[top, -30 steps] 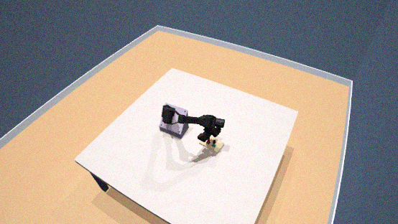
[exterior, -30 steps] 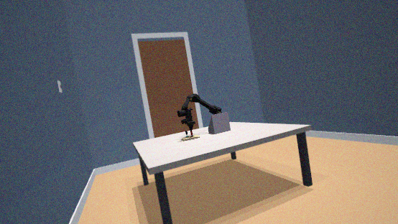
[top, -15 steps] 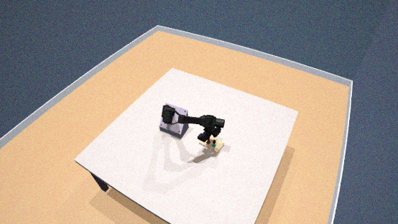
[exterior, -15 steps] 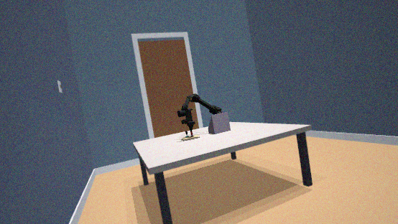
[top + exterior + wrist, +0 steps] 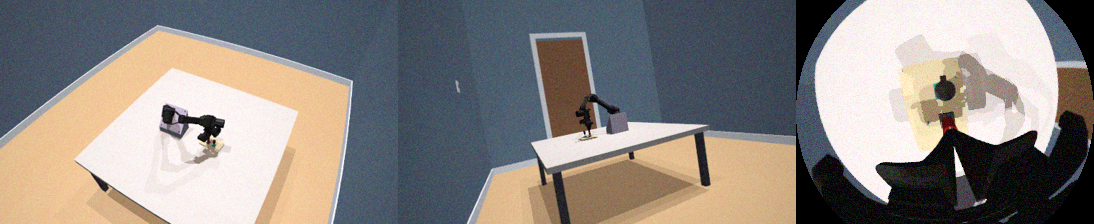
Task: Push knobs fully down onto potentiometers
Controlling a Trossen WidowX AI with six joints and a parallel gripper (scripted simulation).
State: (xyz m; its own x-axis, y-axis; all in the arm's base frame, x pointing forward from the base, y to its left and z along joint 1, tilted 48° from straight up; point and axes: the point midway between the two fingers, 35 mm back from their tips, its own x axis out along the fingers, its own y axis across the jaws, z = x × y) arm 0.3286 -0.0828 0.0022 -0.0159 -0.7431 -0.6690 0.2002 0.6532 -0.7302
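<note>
My gripper tip is 10 mm above the red knob. Round my gripper tip: dark knob 50 mm ahead, 10 mm to the right.
</note>
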